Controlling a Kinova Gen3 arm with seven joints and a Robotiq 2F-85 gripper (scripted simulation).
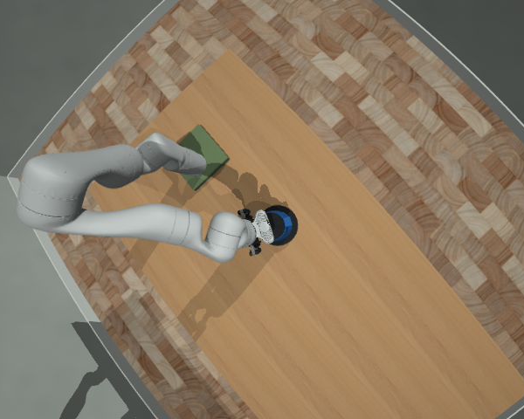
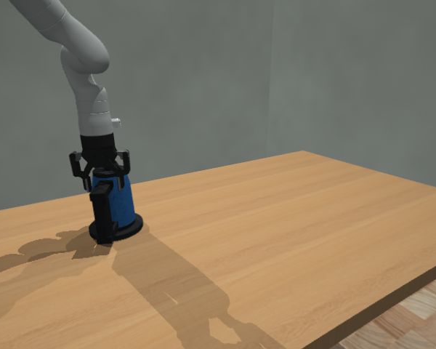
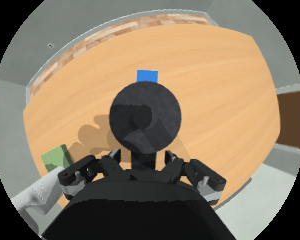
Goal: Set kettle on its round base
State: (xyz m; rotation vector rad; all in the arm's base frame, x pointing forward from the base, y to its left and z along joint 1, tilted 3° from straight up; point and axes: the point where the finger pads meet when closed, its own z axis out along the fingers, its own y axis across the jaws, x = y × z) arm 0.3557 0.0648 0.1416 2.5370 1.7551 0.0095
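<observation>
Now: hand 1 cm short of the blue kettle, 2 cm to the right of it and 5 cm above it. The rest, counted from my hand: black round base 2 cm ahead, 6 cm to the left, 14 cm below.
</observation>
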